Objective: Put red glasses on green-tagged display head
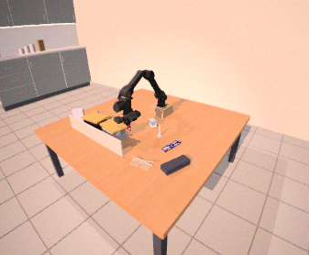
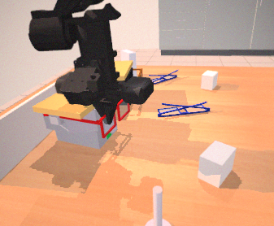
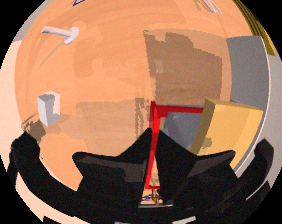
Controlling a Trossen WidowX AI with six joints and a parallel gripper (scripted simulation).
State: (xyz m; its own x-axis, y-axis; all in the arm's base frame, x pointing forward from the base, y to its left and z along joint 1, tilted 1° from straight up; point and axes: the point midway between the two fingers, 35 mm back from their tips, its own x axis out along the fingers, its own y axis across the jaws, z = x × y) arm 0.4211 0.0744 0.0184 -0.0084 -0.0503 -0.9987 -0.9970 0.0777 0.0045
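Right now my gripper tip is 60 mm short of the grey display head, 40 mm to the left of it and 10 mm above it. Round my gripper tip: long white panel (200 mm ahead, 140 mm to the right, 10 mm below); then thin white post (160 mm to the left, 140 mm behind, 40 mm below); then dark case (450 mm to the left, 50 mm below, 30 mm ahead).
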